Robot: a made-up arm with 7 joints.
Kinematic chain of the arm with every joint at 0, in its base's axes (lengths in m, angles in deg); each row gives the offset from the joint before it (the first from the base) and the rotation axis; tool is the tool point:
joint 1: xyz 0 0 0.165 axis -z
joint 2: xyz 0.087 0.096 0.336 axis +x
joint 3: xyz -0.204 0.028 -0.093 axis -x
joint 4: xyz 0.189 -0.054 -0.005 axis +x
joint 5: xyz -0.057 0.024 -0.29 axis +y
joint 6: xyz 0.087 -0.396 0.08 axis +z
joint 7: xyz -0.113 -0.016 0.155 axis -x
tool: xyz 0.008 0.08 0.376
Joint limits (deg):
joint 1: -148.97..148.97
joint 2: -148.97..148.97
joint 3: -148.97..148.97
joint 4: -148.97..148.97
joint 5: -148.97..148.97
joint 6: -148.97..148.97
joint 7: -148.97..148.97
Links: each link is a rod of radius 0.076 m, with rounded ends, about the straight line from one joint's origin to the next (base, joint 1, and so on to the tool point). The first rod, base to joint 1, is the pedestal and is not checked.
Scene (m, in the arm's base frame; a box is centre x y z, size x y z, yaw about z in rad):
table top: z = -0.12
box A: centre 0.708 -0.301 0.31 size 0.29 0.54 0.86 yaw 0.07
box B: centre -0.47 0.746 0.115 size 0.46 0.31 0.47 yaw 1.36
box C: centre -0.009 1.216 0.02 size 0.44 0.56 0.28 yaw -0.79
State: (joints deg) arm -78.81 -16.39 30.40 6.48 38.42 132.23 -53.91
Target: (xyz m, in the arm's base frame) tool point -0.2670 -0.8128 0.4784
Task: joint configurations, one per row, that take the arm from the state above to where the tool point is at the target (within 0.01 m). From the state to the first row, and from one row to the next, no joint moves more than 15 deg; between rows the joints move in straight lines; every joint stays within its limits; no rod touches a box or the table.
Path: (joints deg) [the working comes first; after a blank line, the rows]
Joints at the target: 26.90 -29.56 38.83 -3.91 108.60 115.63 -94.39
Straight joint move there: touches box A.

1: -65.20 -25.16 40.56 -6.95 45.41 128.67 -60.76
2: -51.59 -33.93 50.73 -20.38 52.41 125.11 -67.62
3: -38.49 -37.87 51.32 -19.92 61.97 120.18 -69.22
4: -25.38 -41.80 51.91 -19.45 71.52 115.24 -70.82
5: -12.27 -45.74 52.51 -18.98 81.08 110.31 -72.42
6: 0.84 -49.67 53.10 -18.51 90.64 105.37 -74.02
7: 13.87 -39.62 45.96 -11.21 99.62 110.50 -84.21
8: 26.90 -29.56 38.83 -3.91 108.60 115.63 -94.39

